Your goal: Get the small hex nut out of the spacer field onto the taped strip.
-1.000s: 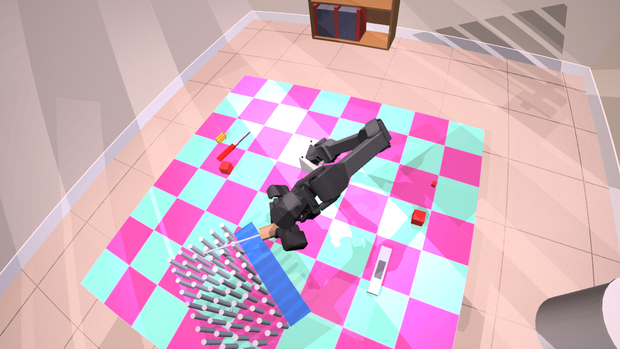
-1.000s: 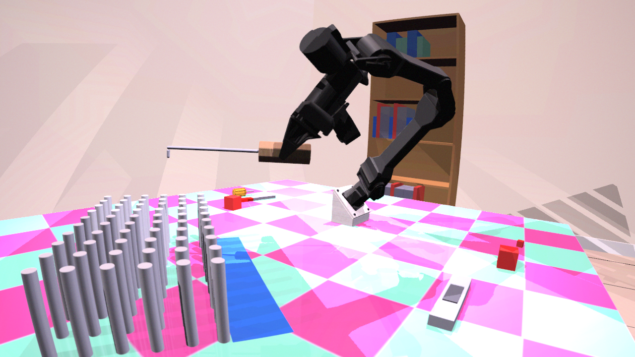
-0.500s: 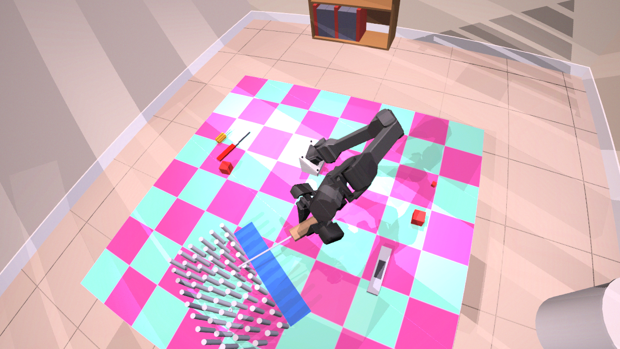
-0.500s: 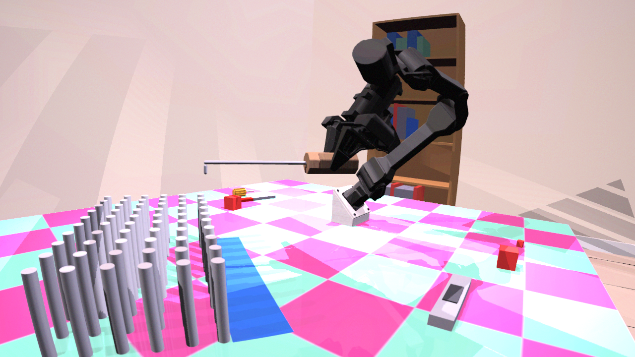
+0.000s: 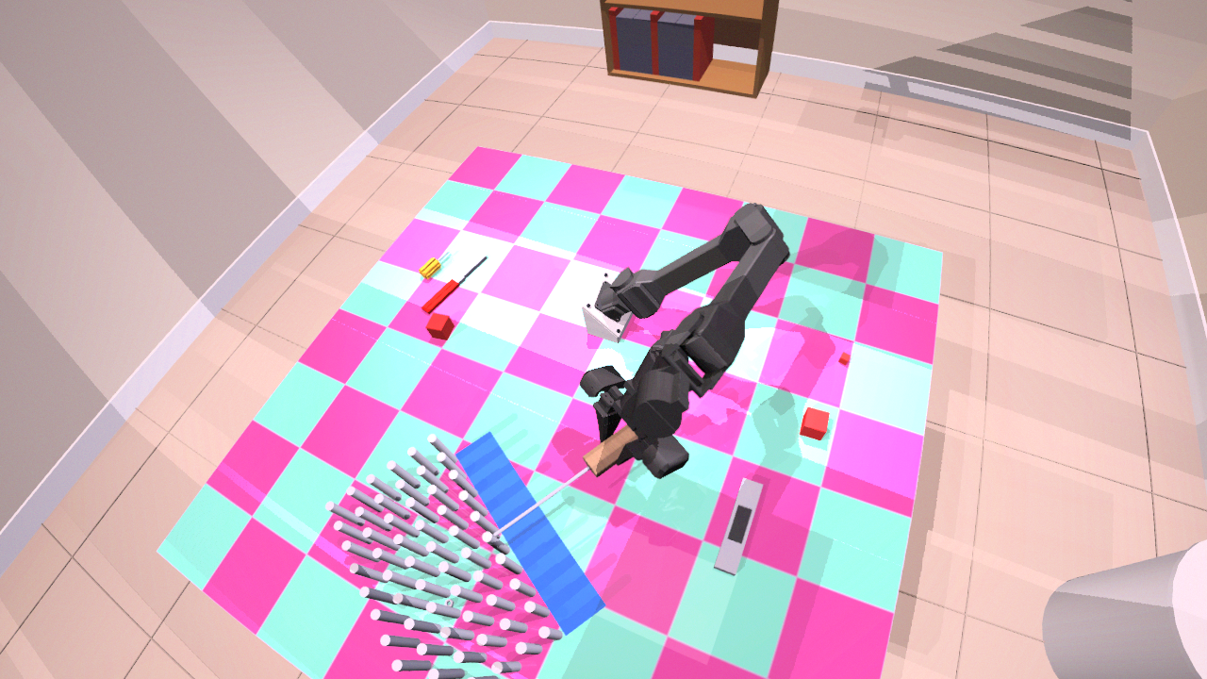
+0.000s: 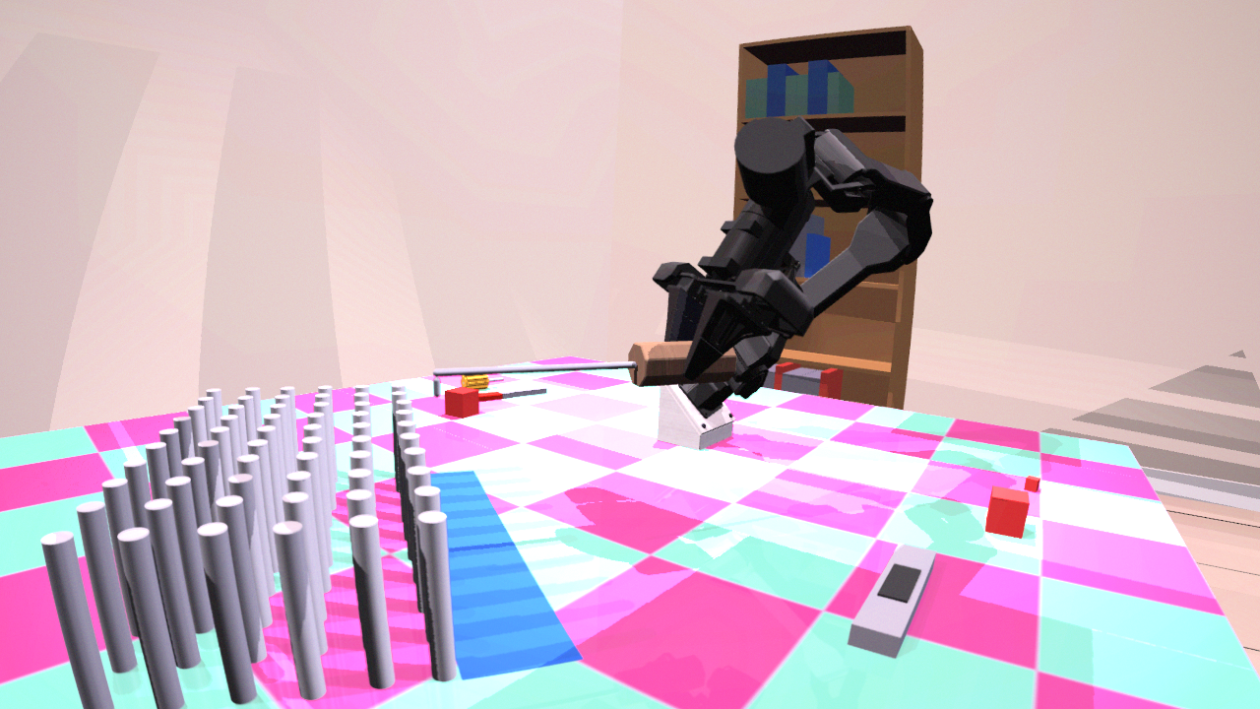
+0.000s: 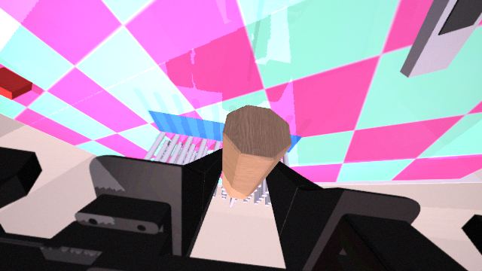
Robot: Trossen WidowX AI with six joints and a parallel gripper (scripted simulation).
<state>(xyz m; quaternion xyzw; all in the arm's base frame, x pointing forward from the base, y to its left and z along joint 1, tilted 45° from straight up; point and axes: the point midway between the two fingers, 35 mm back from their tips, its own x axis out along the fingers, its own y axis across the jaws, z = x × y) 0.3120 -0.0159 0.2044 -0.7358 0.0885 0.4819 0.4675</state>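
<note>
The blue taped strip lies 12 cm ahead of my gripper tip, 14 cm to the right of it and 16 cm below it. From my gripper tip the other things lie so: tiny red block: 36 cm behind, 36 cm to the left, 15 cm below; wooden-handled tool: 8 cm ahead, 6 cm to the right; grey-white block: 1 cm ahead, 22 cm to the left, 15 cm below.
</note>
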